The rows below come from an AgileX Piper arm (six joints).
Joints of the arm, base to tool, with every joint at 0 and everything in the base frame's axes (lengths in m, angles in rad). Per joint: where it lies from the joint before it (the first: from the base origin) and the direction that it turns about. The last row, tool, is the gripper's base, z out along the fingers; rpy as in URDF.
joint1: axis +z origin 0 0 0.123
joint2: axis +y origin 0 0 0
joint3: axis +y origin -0.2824 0 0.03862
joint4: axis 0.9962 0 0.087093 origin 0.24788 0 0.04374
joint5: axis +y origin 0 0 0
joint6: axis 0.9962 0 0.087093 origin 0.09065 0 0.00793
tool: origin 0 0 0 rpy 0 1.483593 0
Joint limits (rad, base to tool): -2.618..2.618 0..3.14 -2.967..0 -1.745..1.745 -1.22..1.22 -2.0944..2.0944
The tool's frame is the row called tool.
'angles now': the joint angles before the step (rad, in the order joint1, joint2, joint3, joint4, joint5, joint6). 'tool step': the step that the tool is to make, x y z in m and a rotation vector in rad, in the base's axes. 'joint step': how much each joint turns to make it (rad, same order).
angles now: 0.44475, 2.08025, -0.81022, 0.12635, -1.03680, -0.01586
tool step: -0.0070, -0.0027, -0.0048, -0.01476, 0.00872, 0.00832
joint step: -0.00012, -0.00007, 0.03262, -0.00927, -0.01891, -0.00414
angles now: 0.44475, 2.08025, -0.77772, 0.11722, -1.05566, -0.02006
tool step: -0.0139, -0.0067, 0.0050, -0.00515, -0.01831, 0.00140
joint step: -0.00007, -0.03946, 0.06797, -0.00220, -0.04384, -0.00712
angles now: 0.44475, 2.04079, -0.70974, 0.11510, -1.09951, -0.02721
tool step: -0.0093, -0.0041, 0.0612, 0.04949, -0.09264, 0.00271
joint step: 0.00006, -0.21023, 0.02171, 0.00194, 0.08367, -0.00487
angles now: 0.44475, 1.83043, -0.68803, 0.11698, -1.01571, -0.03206
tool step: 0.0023, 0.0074, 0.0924, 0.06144, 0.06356, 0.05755
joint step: 0.00007, -0.24631, -0.17671, -0.04680, 0.46136, 0.08150
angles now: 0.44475, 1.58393, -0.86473, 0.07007, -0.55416, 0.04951
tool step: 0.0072, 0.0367, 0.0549, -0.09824, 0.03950, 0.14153
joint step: 0.06404, -0.00983, -0.25839, -0.22600, 0.34689, 0.13446
